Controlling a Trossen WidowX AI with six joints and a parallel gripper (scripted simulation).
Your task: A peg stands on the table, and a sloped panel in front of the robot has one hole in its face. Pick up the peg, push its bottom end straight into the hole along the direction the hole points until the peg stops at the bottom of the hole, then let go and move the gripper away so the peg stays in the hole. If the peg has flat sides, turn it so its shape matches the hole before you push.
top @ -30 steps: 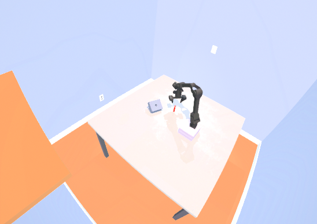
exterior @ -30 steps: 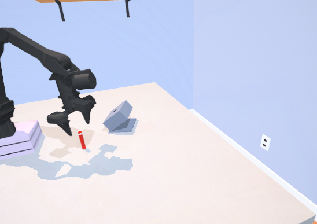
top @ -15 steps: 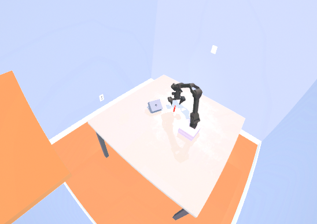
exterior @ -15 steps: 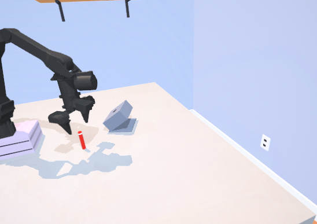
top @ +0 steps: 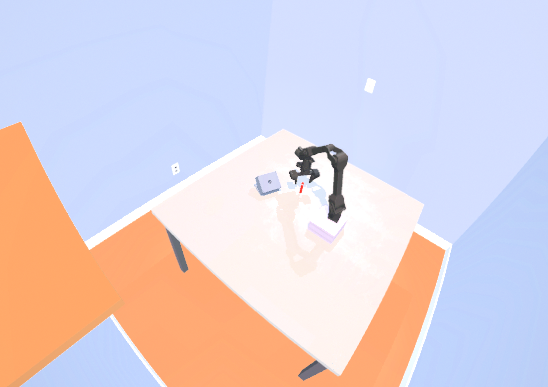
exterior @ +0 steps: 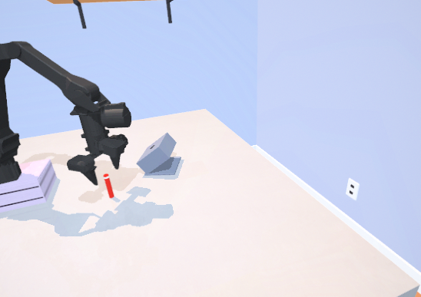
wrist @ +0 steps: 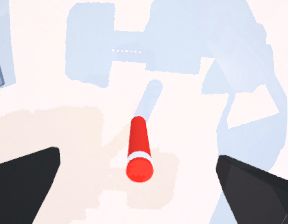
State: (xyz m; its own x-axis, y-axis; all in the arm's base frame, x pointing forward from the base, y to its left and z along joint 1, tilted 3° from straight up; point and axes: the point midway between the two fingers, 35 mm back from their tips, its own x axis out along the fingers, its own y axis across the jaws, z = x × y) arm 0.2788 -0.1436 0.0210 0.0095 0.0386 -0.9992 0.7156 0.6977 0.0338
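The red round peg lies 20 mm below my gripper tip. The rest, counted from my gripper tip: sloped panel 180 mm ahead, 110 mm to the left, 20 mm below.
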